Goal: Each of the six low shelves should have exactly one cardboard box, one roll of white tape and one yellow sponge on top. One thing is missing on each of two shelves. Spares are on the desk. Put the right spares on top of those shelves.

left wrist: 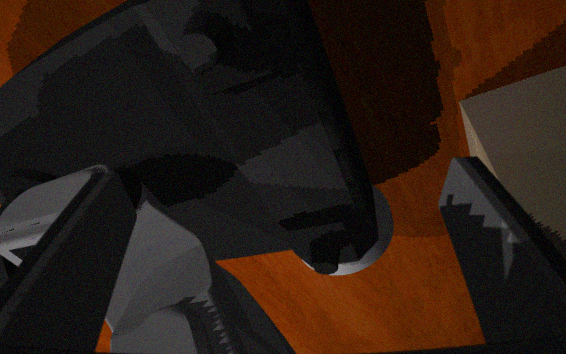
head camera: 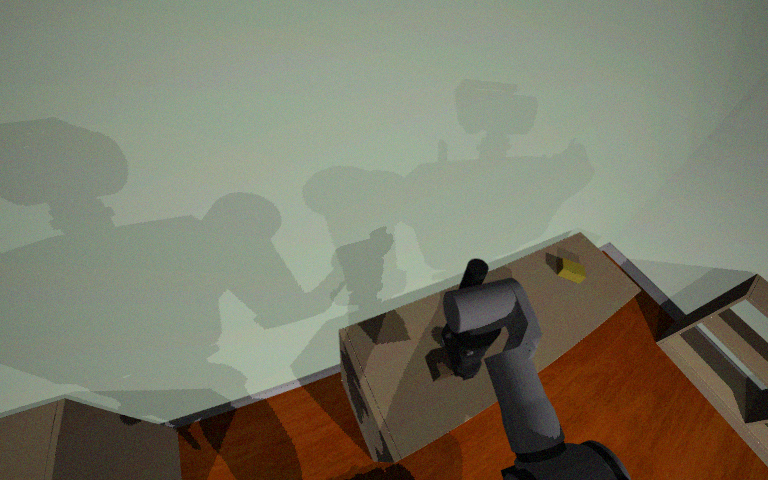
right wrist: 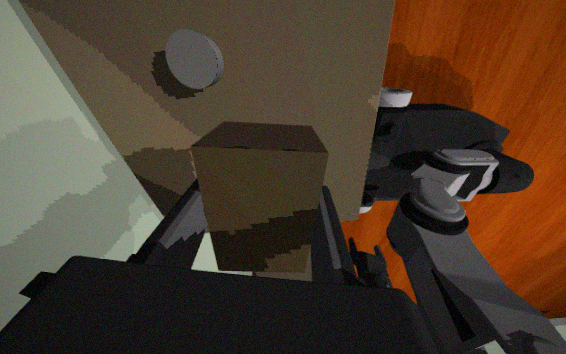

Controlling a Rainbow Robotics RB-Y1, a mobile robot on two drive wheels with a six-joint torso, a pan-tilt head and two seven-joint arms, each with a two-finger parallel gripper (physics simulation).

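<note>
My right gripper (head camera: 465,362) (right wrist: 265,189) is shut on a cardboard box (right wrist: 260,195), held upright between its fingers in the right wrist view. It is over the near end of a low brown shelf (head camera: 396,404) (right wrist: 310,60); whether the box touches the shelf top cannot be told. A roll of white tape (right wrist: 192,59) lies on this shelf top, a little beyond the box; in the head view it does not show. A yellow sponge (head camera: 570,270) lies near the shelf's far right end. My left gripper (left wrist: 283,188) is open and empty, above the robot's dark base.
A second low shelf (head camera: 31,438) stands at the lower left, and another shelf (head camera: 673,339) at the right edge. The pale wall (head camera: 169,84) stands behind them. A shelf corner (left wrist: 525,130) shows beside the left gripper's finger. The desk does not show.
</note>
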